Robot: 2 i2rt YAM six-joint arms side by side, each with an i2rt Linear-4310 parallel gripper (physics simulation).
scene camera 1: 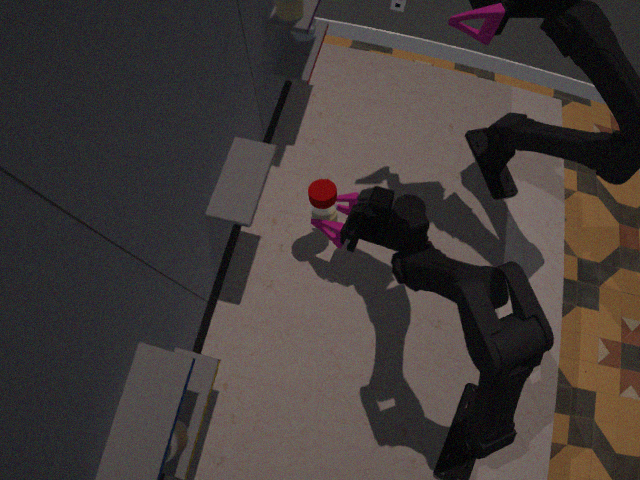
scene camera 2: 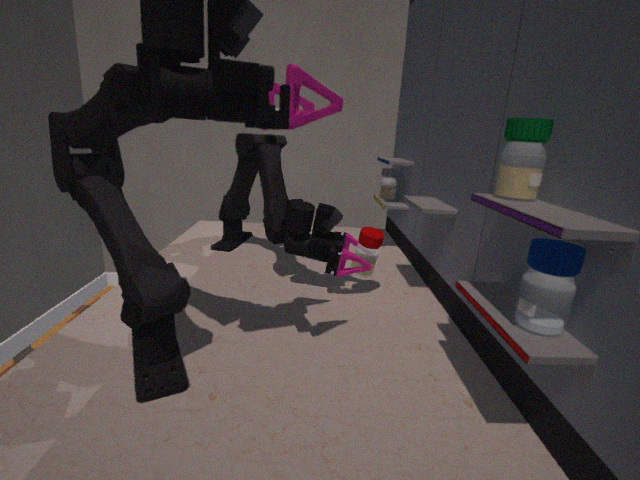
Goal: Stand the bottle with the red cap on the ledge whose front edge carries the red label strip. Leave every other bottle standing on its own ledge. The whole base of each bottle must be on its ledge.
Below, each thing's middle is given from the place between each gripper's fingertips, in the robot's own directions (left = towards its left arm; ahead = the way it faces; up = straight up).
Right now my right hand is 27 cm short of the blue-capped bottle [scene camera 2: 547,289], 19 cm above it and 13 cm to the left of it. The rest, counted from my right hand: plain ledge [scene camera 1: 235,199]: 30 cm to the left, 27 cm ahead, 18 cm below; red-strip ledge [scene camera 2: 498,299]: 26 cm ahead, 25 cm below, 10 cm to the right; red-capped bottle [scene camera 1: 322,193]: 29 cm below, 27 cm to the left, 13 cm ahead.
Right now my left hand is 20 mm below the red-capped bottle and 10 mm past it. Round my left hand: blue-capped bottle (410 mm to the right, 120 mm ahead, 120 mm above); then plain ledge (140 mm above, 130 mm ahead, 30 mm to the left); then red-strip ledge (370 mm to the right, 120 mm ahead, 70 mm above).
